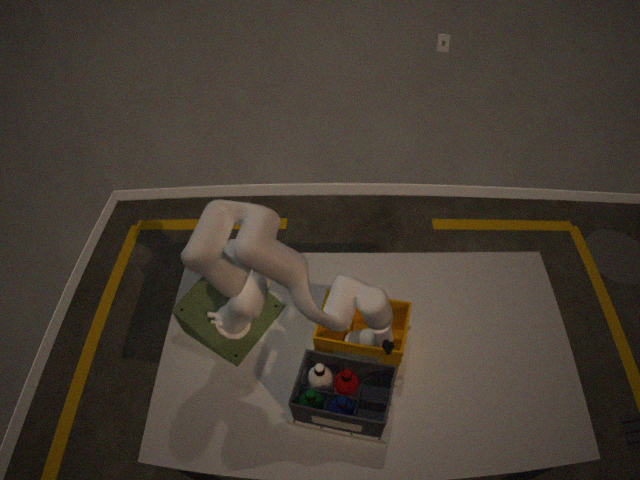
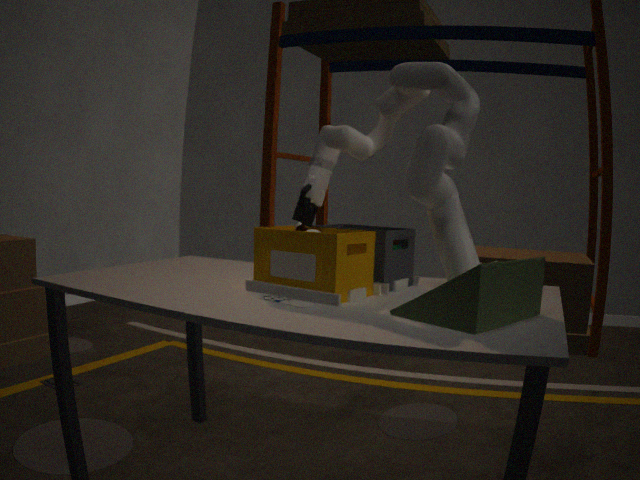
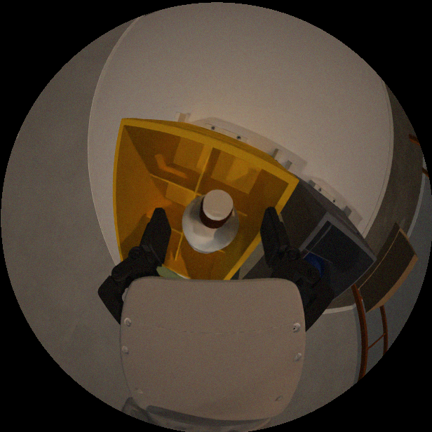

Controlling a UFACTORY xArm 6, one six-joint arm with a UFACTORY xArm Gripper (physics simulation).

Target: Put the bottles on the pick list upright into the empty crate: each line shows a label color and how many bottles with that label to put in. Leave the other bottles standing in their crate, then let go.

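Frame: origin at the arm's base, x ahead, y down, z left, level; metres.
Seen in the pictures: gripper, fingertip midpoint: (image 2: 301, 223); arm's base at its link origin: (image 1: 232, 321).
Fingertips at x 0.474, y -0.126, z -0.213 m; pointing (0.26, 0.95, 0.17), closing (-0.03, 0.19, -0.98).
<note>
Offsets run from my fingertips to a thing's top centre. "spot": to the spot under its first point. Level surfaces: height alone.
The yellow crate @(dx -0.052, dy +0.011, dz +0.069 m) (image 1: 336, 345) (image 2: 294, 240) (image 3: 119, 190) holds a white bottle @(spot: dx -0.041, dy +0.017, dz +0.033 m) (image 2: 313, 230) (image 3: 210, 235) with a dark neck ring and pale cap. It seems to lean; its label and base are hidden. The dark grey crate @(dx -0.154, dy +0.011, dz -0.136 m) (image 1: 307, 361) (image 2: 395, 237) (image 3: 325, 225) beside it holds a white bottle @(dx -0.212, dy +0.023, dz -0.057 m) (image 1: 320, 377), a red bottle @(dx -0.139, dy +0.023, dz -0.091 m) (image 1: 345, 384), a green bottle @(dx -0.252, dy +0.023, dz -0.136 m) (image 1: 311, 398) and a blue bottle @(dx -0.169, dy +0.023, dz -0.174 m) (image 1: 341, 405) (image 3: 314, 265). My gripper (image 2: 305, 222) (image 3: 214, 218) is open and empty, at the yellow crate's rim, its fingers on either side of that bottle's neck and apart from it. No pick list is readable.
Both crates stand close together on the white table @(dy +0.186 m) (image 1: 475, 335) (image 2: 180, 279) (image 3: 250, 65). A green wedge-shaped base (image 1: 196, 304) (image 2: 506, 294) carries the arm. An orange-posted rack (image 2: 268, 155) with boxes stands behind the table. Low white strips @(spot: dx -0.027, dy +0.168, dz +0.172 m) (image 2: 294, 292) edge the crates' feet.
</note>
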